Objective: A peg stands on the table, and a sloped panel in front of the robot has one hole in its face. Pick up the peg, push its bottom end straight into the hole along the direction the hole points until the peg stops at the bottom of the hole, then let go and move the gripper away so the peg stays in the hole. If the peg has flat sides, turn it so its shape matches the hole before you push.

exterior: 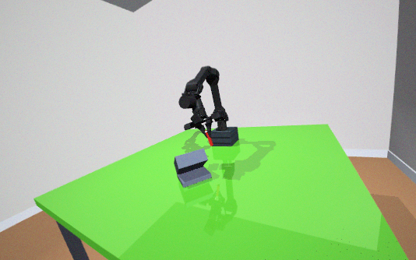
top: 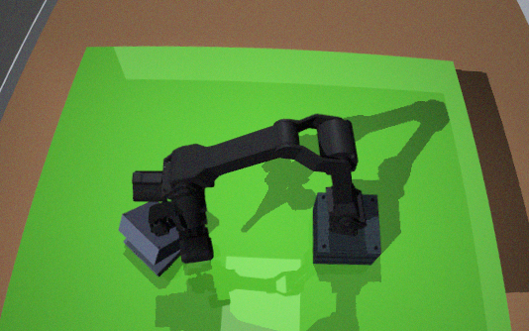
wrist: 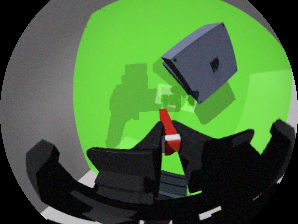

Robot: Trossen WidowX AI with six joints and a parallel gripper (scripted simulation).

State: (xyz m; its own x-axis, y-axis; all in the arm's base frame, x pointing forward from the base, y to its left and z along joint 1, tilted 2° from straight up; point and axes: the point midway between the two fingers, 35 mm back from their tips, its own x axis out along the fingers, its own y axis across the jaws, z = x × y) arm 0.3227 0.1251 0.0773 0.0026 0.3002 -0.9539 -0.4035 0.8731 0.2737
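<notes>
Now: gripper tip 120 mm short of the grey sloped panel, 30 mm to the left of it and 80 mm above it. From my gripper tip the other things lie so: red peg: 20 mm above.
</notes>
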